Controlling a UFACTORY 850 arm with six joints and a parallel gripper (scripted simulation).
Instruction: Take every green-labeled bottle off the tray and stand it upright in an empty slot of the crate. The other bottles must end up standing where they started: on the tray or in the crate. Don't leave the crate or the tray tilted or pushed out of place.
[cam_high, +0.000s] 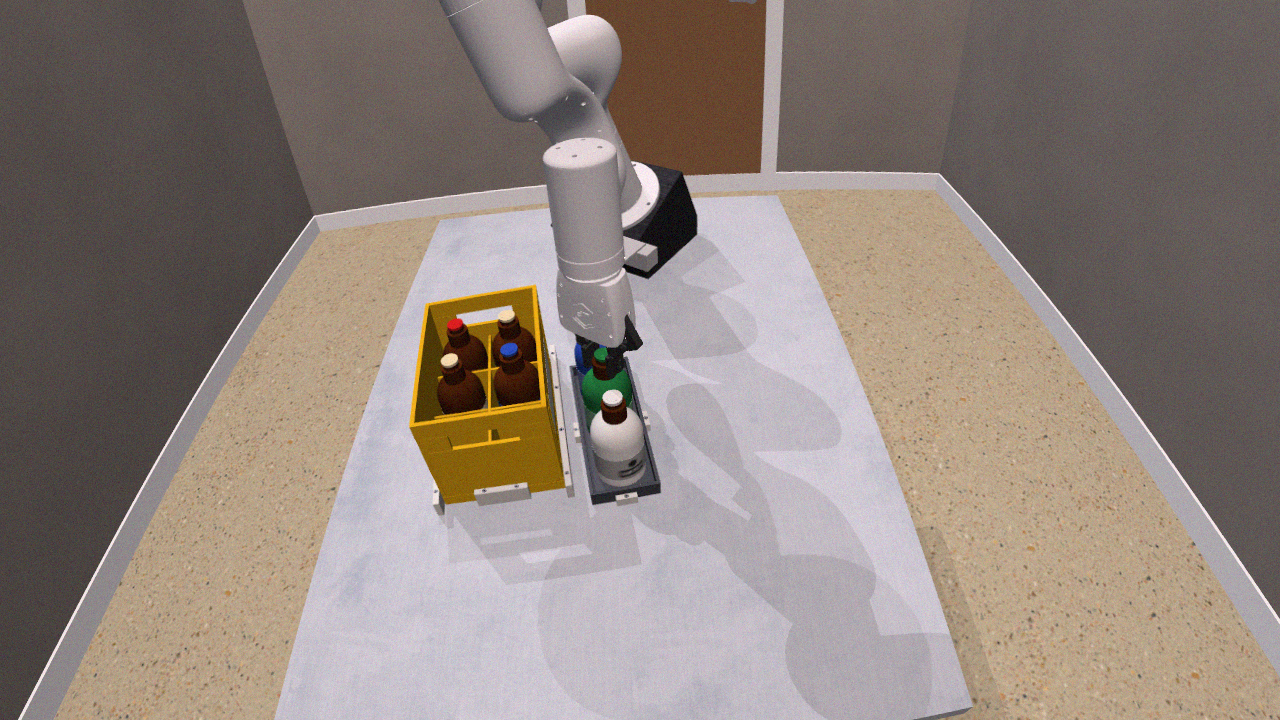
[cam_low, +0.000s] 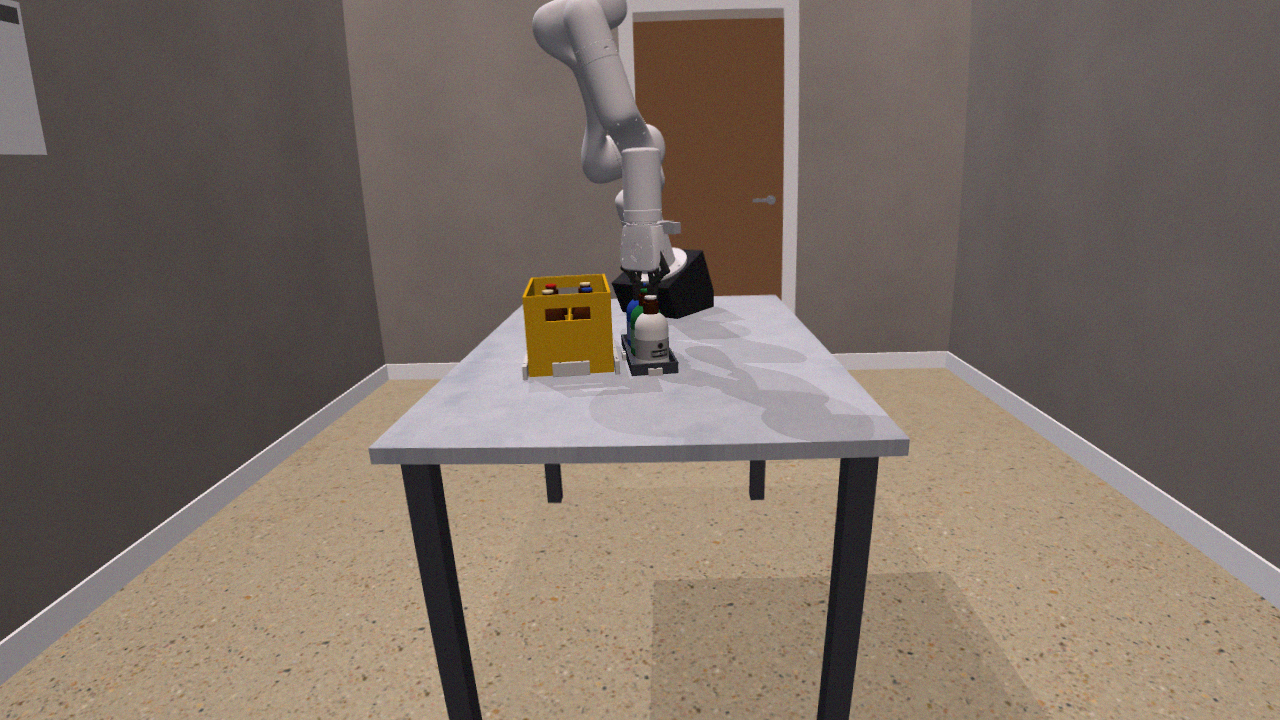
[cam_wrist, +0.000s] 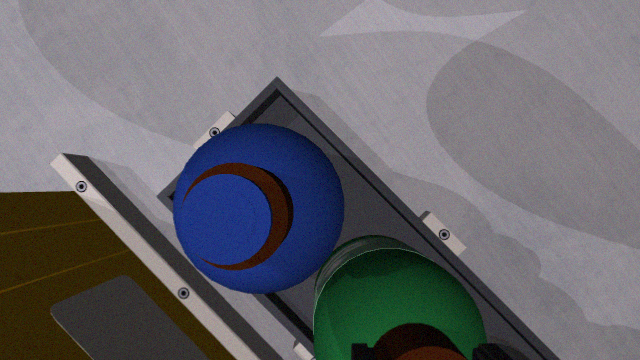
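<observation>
My hand is 7 cm above the green-labeled bottle. The rest, counted from my hand: dark tray (14 cm below); white-labeled bottle (8 cm ahead, 7 cm below); blue-labeled bottle (8 cm behind, 7 cm below).
</observation>
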